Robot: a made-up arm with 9 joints.
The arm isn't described. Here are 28 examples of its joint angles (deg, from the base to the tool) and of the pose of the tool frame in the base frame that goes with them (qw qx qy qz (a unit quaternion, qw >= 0); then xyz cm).
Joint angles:
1: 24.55 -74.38 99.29 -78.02 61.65 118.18 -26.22 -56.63 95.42
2: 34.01 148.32 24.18 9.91 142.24 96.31 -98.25 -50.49 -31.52
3: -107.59 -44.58 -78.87 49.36 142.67 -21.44 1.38 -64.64 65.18
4: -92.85 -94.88 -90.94 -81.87 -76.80 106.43 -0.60 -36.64 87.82
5: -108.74 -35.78 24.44 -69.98 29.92 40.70 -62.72 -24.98 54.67
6: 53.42 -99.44 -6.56 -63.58 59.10 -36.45 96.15 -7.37 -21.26
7: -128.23 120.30 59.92 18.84 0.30 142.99 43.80 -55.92 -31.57
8: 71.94 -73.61 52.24 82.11 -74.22 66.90 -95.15 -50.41 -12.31
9: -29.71 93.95 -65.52 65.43 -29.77 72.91 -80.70 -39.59 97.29
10: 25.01 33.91 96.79 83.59 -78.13 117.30 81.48 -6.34 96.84
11: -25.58 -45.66 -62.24 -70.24 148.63 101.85 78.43 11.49 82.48
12: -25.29 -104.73 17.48 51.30 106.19 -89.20 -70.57 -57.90 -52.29
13: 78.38 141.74 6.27 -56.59 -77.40 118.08 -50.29 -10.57 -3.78
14: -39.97 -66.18 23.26 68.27 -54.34 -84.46 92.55 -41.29 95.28
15: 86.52 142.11 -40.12 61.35 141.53 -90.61 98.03 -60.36 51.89
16: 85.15 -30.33 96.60 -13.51 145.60 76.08 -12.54 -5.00 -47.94
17: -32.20 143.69 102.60 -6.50 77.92 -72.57 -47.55 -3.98 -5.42
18: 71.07 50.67 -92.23 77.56 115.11 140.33 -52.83 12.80 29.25
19: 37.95 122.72 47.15 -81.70 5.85 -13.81 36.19 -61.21 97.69
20: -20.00 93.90 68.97 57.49 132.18 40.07 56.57 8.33 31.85
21: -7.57 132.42 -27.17 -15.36 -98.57 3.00 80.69 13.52 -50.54
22: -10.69 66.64 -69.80 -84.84 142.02 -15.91 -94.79 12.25 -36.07
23: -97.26 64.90 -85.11 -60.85 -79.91 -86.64 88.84 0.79 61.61
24: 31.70 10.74 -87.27 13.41 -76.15 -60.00 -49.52 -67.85 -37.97
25: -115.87 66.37 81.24 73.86 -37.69 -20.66 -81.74 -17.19 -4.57
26: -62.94 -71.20 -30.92 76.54 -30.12 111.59 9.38 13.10 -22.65
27: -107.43 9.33 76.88 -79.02 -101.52 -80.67 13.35 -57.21 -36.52
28: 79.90 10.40 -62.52 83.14 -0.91 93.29 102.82 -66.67 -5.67
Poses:
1: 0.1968 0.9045 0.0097 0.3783 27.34 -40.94 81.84
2: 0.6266 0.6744 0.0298 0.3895 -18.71 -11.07 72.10
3: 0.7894 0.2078 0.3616 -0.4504 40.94 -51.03 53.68
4: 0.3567 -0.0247 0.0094 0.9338 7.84 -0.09 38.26
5: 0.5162 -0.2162 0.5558 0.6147 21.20 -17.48 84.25
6: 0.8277 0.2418 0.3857 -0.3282 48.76 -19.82 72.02
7: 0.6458 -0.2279 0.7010 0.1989 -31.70 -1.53 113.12
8: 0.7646 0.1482 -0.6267 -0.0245 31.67 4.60 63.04
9: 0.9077 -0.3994 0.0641 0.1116 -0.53 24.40 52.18
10: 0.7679 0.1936 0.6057 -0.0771 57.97 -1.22 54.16
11: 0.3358 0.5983 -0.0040 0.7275 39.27 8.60 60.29
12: 0.2561 -0.7653 -0.1765 -0.5636 11.70 -55.56 71.40
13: 0.2066 0.1801 -0.9498 -0.1507 -13.58 -9.86 59.81
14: 0.4519 0.4793 -0.7074 0.2562 21.88 -40.44 96.59
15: 0.2819 -0.7382 0.5674 -0.2315 -19.06 -25.25 24.06
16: 0.0703 -0.8962 -0.3980 0.1829 36.52 -21.09 73.91
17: 0.8387 -0.4227 0.3333 -0.0829 9.24 -22.92 11.98
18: 0.5052 -0.3785 -0.2543 -0.7327 -5.64 18.83 87.58
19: 0.9313 -0.0048 0.1925 0.3093 32.31 -7.09 51.78
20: 0.5316 -0.0033 0.8178 0.2204 9.09 -22.00 49.25
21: 0.5212 0.4730 0.2168 -0.6765 -14.73 -7.04 64.38
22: 0.3305 0.3114 0.3927 0.7997 -25.73 17.28 35.98
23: 0.1739 0.3407 0.0492 0.9226 -48.63 -5.41 50.24
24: 0.7291 -0.3185 0.2401 -0.5562 32.81 64.49 21.31
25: 0.2946 -0.7534 -0.5772 0.1116 53.36 -29.70 79.06
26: 0.2381 -0.4413 -0.6880 0.5247 45.80 4.72 57.63
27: 0.7788 -0.1313 -0.6050 -0.1014 67.08 10.64 70.17
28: 0.2386 0.5124 0.2108 0.7975 22.72 -2.06 84.10
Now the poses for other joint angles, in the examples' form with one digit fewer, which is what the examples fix.
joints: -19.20 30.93 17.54 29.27 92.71 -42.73 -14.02 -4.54 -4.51
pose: 0.484 0.203 -0.213 -0.824 27.6 -50.9 54.3
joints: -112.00 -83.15 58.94 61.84 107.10 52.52 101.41 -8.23 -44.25
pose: 0.707 -0.695 0.056 0.119 34.5 -11.1 73.9
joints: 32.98 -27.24 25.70 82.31 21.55 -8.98 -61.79 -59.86 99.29
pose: 0.626 0.619 0.443 -0.166 54.2 -39.4 45.6
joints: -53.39 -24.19 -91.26 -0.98 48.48 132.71 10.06 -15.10 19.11
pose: 0.558 -0.389 -0.669 -0.300 57.1 -1.3 44.8
